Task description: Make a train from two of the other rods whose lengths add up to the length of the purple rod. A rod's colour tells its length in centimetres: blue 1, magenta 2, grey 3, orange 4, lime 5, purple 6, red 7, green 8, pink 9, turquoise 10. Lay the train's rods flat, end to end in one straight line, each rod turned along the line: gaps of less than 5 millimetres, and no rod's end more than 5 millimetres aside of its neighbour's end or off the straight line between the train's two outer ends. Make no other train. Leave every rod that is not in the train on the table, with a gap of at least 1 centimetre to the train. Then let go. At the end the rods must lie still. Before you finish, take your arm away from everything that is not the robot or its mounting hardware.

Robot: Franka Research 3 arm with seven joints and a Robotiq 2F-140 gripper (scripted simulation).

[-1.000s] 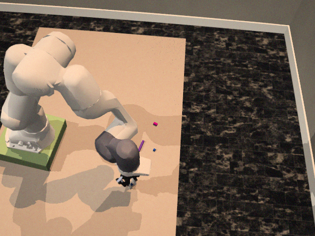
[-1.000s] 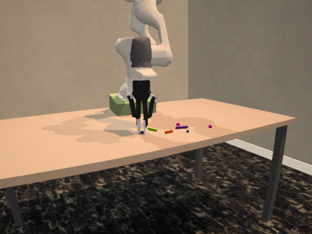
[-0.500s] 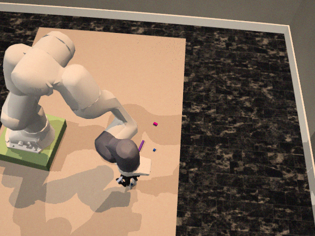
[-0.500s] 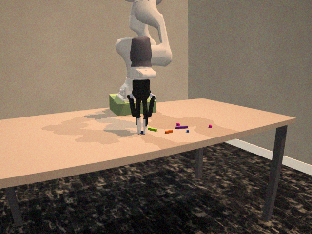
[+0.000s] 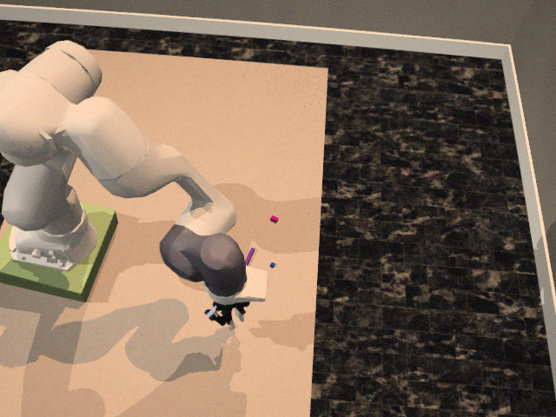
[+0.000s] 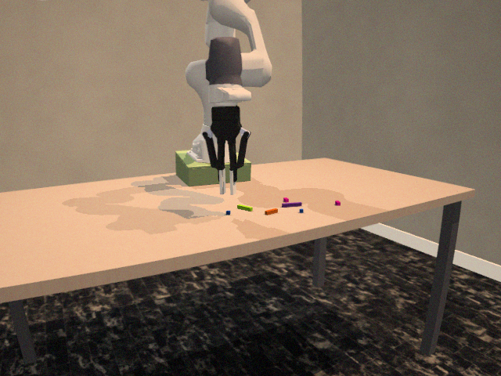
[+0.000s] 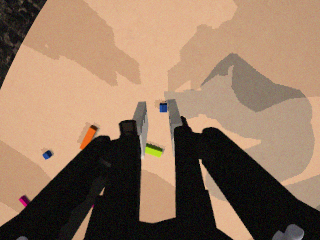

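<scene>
The lime rod is 2 cm behind my hand, 7 cm to the left of it and 9 cm below it. Also, from my hand: orange rod 6 cm ahead, 11 cm to the left, 9 cm below; purple rod 4 cm ahead, 20 cm to the left, 9 cm below.
</scene>
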